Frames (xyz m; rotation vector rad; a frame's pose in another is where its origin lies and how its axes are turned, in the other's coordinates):
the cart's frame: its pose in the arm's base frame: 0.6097 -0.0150 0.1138 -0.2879 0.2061 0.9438
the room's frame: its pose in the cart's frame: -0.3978 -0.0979 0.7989 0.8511 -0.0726 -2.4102
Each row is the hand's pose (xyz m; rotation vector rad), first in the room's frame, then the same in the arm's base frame.
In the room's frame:
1: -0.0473 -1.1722 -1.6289 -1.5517 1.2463 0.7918
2: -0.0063 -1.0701 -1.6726 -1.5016 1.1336 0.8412
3: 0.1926 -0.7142 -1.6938 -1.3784 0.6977 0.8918
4: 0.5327 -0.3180 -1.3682 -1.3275 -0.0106 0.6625
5: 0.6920 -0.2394 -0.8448 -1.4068 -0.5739 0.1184
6: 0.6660 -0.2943 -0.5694 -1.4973 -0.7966 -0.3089
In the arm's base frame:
1: -0.3426 0.3642 -0.7590 -0.0285 1.7184 -0.0041
2: -0.2320 0.3362 -0.7908 -0.0564 1.6047 -0.0324
3: 0.1314 0.1503 -0.7923 -0.2237 1.2451 -0.1987
4: 0.4762 -0.2631 -0.4941 -0.6448 0.8097 -0.5944
5: 0.4626 -0.5545 -0.0246 -1.1560 0.5963 -1.1015
6: 0.3553 -0.6019 0.2318 -1.4744 0.5931 -1.4255

